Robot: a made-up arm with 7 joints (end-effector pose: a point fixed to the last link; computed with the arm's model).
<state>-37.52 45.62 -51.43 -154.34 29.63 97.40 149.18</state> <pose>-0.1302 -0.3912 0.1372 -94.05 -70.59 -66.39</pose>
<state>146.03 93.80 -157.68 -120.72 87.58 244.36 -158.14</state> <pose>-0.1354 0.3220 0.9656 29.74 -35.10 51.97</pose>
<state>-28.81 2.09 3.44 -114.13 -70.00 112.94 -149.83</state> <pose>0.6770 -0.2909 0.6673 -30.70 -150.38 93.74</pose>
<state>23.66 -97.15 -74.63 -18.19 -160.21 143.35 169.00</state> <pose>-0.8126 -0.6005 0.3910 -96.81 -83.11 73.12</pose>
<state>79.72 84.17 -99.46 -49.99 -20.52 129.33 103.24</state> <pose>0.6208 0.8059 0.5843 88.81 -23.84 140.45</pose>
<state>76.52 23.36 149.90 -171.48 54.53 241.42 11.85</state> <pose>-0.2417 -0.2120 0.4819 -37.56 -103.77 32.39</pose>
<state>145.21 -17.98 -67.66 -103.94 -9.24 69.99 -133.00</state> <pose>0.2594 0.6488 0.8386 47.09 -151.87 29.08</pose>
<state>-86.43 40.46 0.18 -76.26 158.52 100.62 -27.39</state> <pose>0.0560 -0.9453 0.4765 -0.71 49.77 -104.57</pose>
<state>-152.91 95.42 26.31 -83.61 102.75 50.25 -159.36</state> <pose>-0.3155 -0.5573 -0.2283 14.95 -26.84 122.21</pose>
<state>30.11 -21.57 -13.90 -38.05 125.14 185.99 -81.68</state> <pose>0.0880 -0.1252 1.3729 -21.34 17.20 -117.37</pose>
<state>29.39 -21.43 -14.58 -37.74 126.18 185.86 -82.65</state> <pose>0.0871 -0.1294 1.3725 -21.08 17.56 -118.60</pose>
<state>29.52 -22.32 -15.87 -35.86 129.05 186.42 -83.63</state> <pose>0.0606 -0.1467 1.3724 -17.89 18.49 -117.84</pose>
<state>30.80 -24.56 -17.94 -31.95 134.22 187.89 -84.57</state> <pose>0.0011 -0.1808 1.3684 -11.17 19.74 -114.24</pose>
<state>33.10 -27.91 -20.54 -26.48 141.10 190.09 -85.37</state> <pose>-0.0818 -0.2295 1.3526 -2.25 20.48 -107.85</pose>
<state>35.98 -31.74 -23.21 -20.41 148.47 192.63 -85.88</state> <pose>-0.1689 -0.2856 1.3210 6.79 20.09 -99.78</pose>
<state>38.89 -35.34 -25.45 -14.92 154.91 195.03 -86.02</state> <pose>-0.2411 -0.3390 1.2794 14.21 18.81 -91.82</pose>
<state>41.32 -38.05 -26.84 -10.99 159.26 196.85 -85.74</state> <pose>-0.2870 -0.3799 1.2417 19.11 17.40 -85.49</pose>
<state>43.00 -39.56 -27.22 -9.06 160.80 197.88 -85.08</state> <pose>-0.3061 -0.4043 1.2193 21.45 16.72 -81.66</pose>
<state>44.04 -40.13 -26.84 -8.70 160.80 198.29 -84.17</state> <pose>-0.3073 -0.4147 1.2124 21.91 16.53 -79.24</pose>
